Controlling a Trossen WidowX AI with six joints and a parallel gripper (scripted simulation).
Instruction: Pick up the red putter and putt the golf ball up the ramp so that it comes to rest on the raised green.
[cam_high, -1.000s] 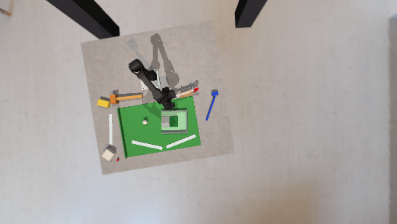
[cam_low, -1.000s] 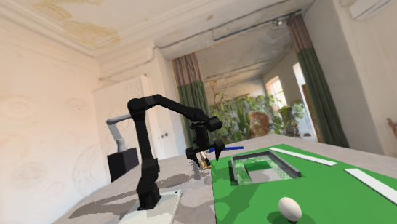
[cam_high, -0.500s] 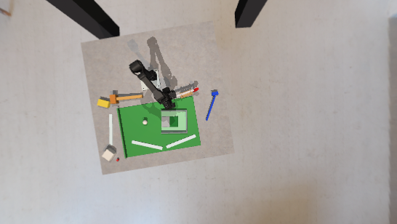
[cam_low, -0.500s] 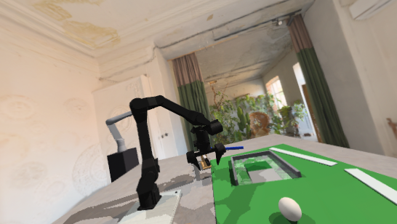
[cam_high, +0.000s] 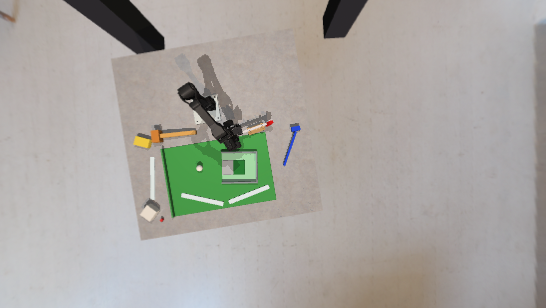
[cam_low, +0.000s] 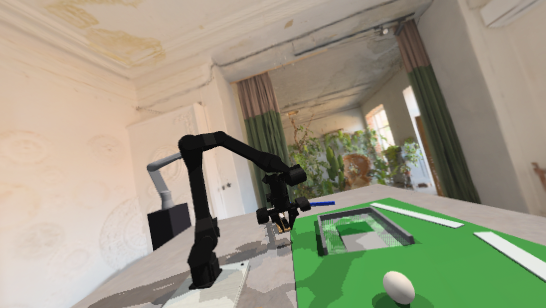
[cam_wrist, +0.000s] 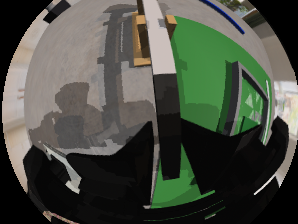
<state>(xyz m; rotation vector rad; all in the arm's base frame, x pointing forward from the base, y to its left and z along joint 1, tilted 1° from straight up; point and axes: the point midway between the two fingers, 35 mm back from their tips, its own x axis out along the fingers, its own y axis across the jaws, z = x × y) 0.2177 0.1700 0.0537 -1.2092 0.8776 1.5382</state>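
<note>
Right now the wooden piece is 12 cm to the left of my gripper tip and 4 cm behind it. Round my gripper tip: white golf ball 28 cm to the right, 21 cm ahead, 1 cm below; then green mat 26 cm ahead, 15 cm to the right, 3 cm below; then blue putter 36 cm to the left, 8 cm ahead, 2 cm below.
</note>
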